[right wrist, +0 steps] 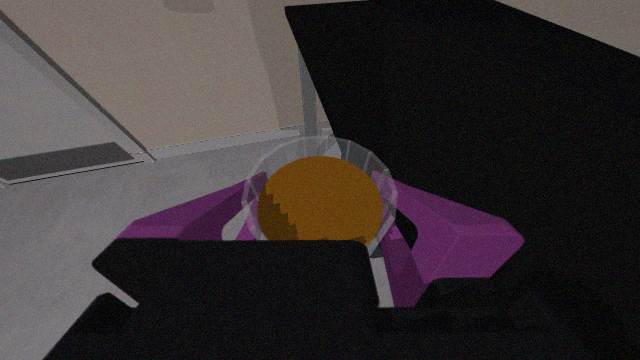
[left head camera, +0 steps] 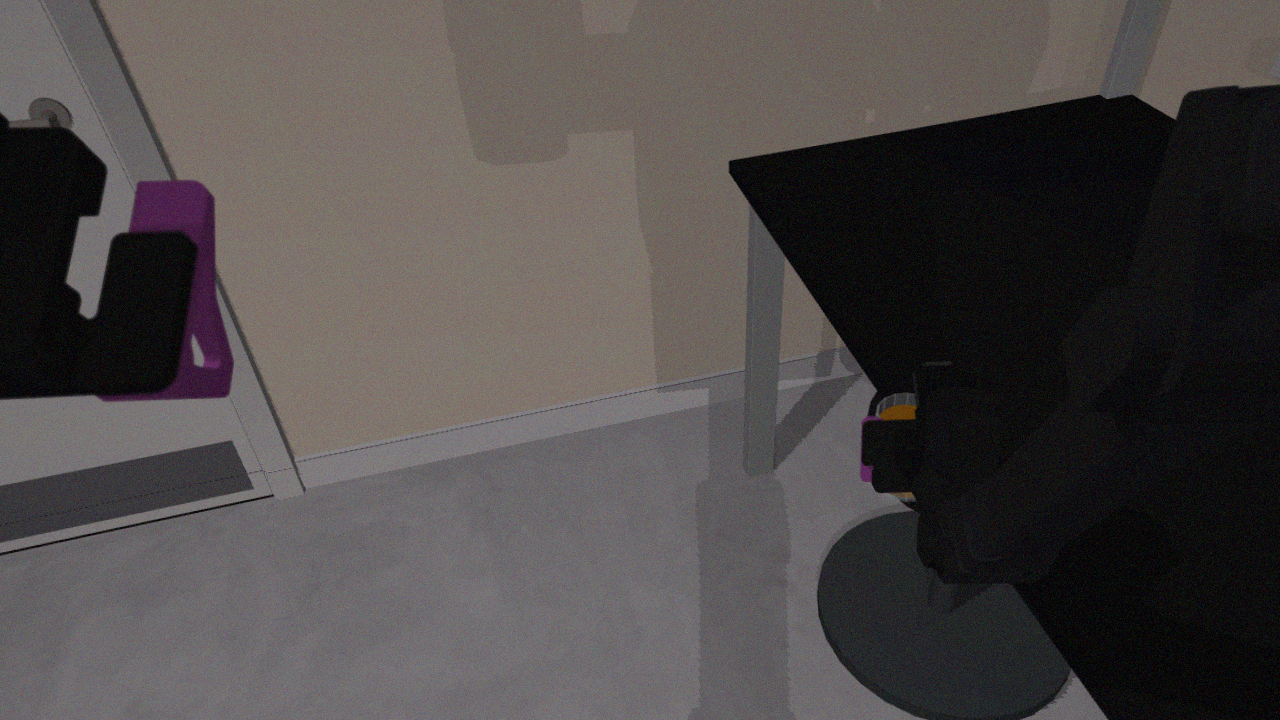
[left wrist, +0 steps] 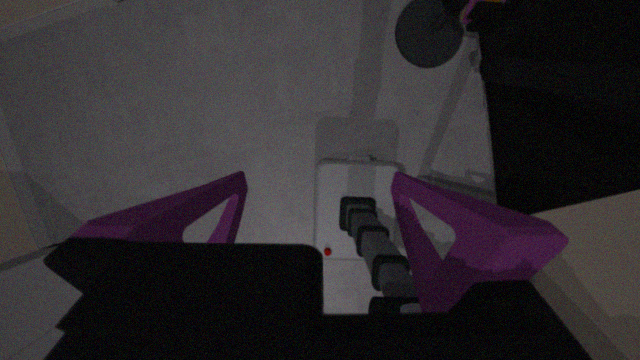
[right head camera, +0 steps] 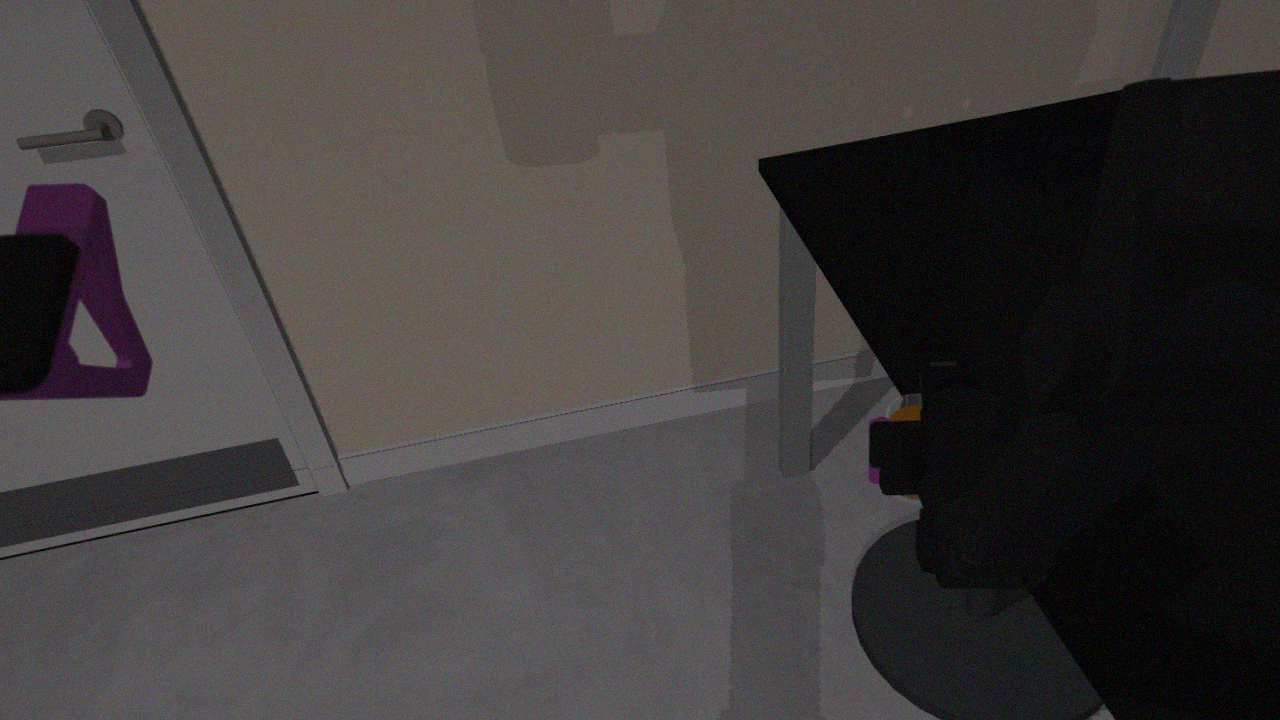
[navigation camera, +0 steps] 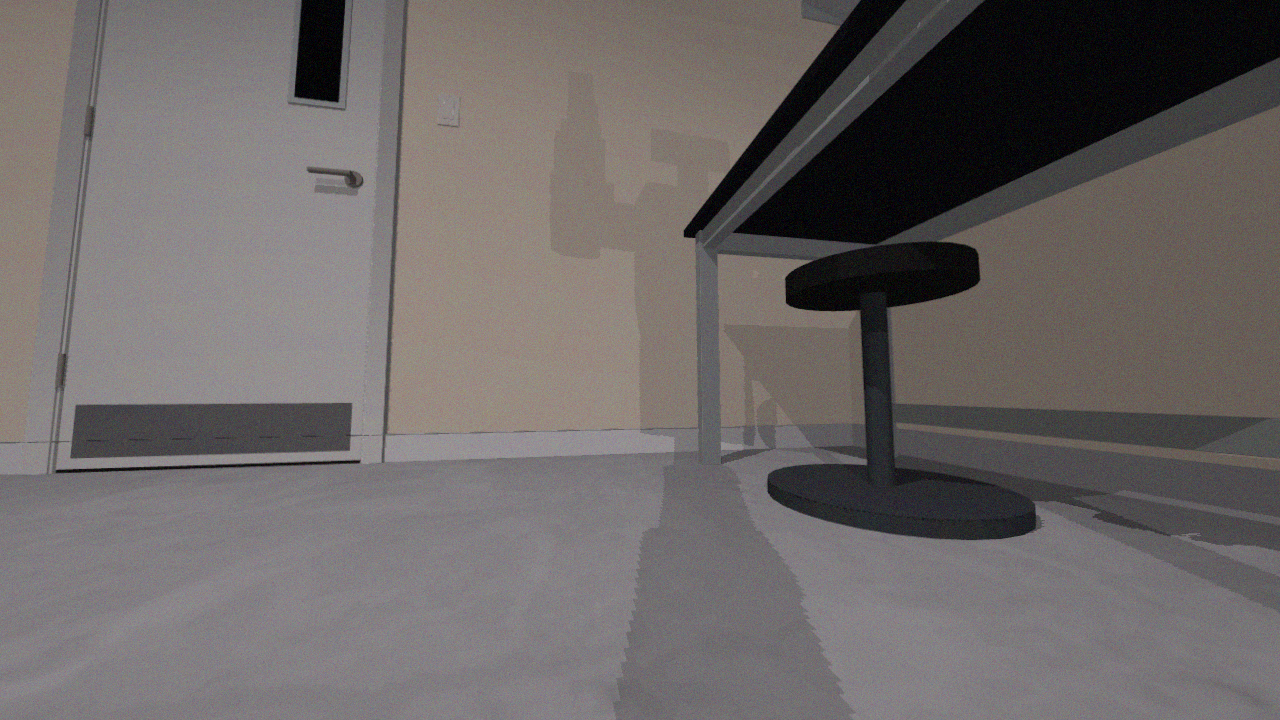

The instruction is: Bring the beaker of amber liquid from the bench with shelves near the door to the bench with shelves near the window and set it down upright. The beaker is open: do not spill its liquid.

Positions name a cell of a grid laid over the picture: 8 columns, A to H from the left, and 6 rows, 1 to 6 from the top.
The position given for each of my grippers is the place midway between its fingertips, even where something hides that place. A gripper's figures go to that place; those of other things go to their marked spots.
Labels:
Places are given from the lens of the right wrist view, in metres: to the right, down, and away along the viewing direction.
my right gripper (right wrist: D3): 0.00, 0.00, 0.13
beaker of amber liquid (right wrist: D4): 0.00, 0.00, 0.10
door (right wrist: A2): -1.28, -0.32, 0.90
The marked spots on the door and the beaker of amber liquid are 1.54 m apart.

